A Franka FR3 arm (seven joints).
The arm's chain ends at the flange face. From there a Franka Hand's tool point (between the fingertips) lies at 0.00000 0.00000 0.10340 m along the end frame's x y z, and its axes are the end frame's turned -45 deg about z.
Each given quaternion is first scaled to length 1.
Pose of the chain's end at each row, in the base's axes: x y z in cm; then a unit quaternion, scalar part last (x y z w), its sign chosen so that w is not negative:
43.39 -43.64 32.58 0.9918 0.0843 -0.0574 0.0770
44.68 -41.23 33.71 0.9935 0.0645 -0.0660 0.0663
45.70 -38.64 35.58 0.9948 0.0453 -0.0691 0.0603
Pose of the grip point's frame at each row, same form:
42.35 -45.32 22.43 0.8840 0.4574 -0.0825 0.0492
43.41 -42.68 23.55 0.8932 0.4398 -0.0863 0.0360
44.34 -39.95 25.41 0.9017 0.4225 -0.0869 0.0293

